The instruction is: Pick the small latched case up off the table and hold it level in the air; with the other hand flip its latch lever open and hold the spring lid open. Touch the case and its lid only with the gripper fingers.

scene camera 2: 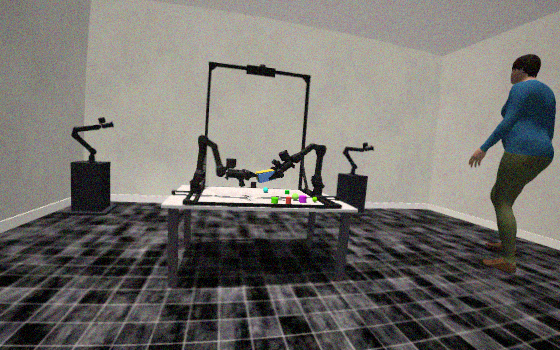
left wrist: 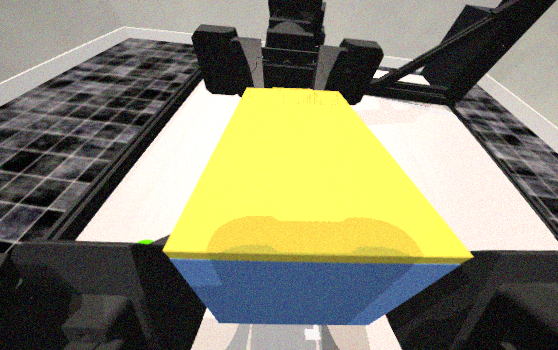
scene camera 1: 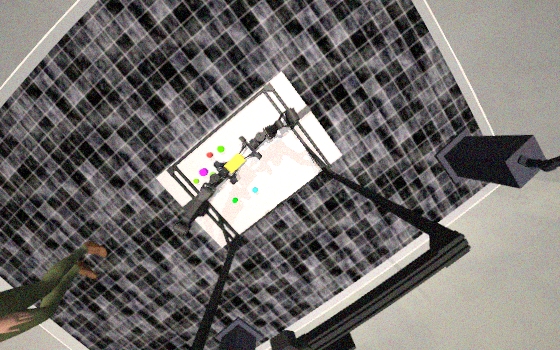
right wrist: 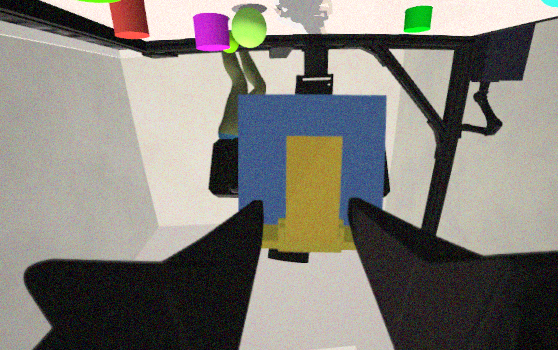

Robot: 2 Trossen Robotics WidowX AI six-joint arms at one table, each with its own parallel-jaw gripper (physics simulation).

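Pixels of known places: left gripper, fingertip midpoint: [scene camera 2: 267,178] [scene camera 1: 234,164]; right gripper, fingertip midpoint: [scene camera 2: 257,175] [left wrist: 287,116] [scene camera 1: 241,156] [right wrist: 305,207]; left arm's base, link origin: [scene camera 2: 317,194] [scene camera 1: 204,207] [right wrist: 316,47]; right arm's base, link origin: [scene camera 2: 195,192].
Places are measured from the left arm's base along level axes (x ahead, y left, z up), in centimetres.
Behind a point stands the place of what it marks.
Observation:
The case [scene camera 1: 234,163] {y 7.2, x 45.5, z 17.7 cm} [scene camera 2: 264,176] {y 10.6, x 46.6, z 14.1 cm} [left wrist: 310,175] {y 7.1, x 42.2, z 18.5 cm} [right wrist: 262,130] {y 9.5, x 50.0, z 10.9 cm} has a blue body and a yellow lid, which lies shut. It is off the table and looks slightly tilted in scene camera 2. My left gripper [scene camera 1: 227,171] {y 7.0, x 43.6, z 12.5 cm} [scene camera 2: 276,170] [left wrist: 305,295] is shut on the case's sides at one end. The yellow latch lever [right wrist: 314,185] {y 7.2, x 51.8, z 13.0 cm} lies along the blue face at the other end. My right gripper [scene camera 1: 245,151] {y 7.5, x 51.1, z 14.4 cm} [scene camera 2: 254,175] {y 7.5, x 51.1, z 14.4 cm} [right wrist: 305,207] {y 7.5, x 51.1, z 14.4 cm} is partly open, its fingertips on either side of the lever near the lid edge, with nothing gripped. Whether they touch the case is unclear.
A red cylinder [scene camera 1: 210,155] {y 23.9, x 33.2, z 2.4 cm} [right wrist: 130,20] {y 23.9, x 34.0, z 1.5 cm}, a purple cylinder [scene camera 1: 203,172] {y 18.7, x 20.5, z 2.4 cm} [right wrist: 212,32] {y 18.3, x 22.6, z 0.7 cm}, a light green ball [right wrist: 248,27] {y 12.6, x 25.9, z 1.1 cm}, a green cylinder [scene camera 1: 235,200] {y -12.5, x 22.0, z 0.9 cm} [right wrist: 418,19] {y -11.6, x 23.1, z -0.1 cm} and a cyan piece [scene camera 1: 255,190] {y -17.0, x 38.9, z 2.0 cm} [scene camera 2: 265,190] {y -15.0, x 39.1, z 0.0 cm} are on the white table. A black frame [scene camera 2: 207,100] {y -38.7, x 88.2, z 70.2 cm} rises at the table. A person [scene camera 2: 530,115] stands at the right.

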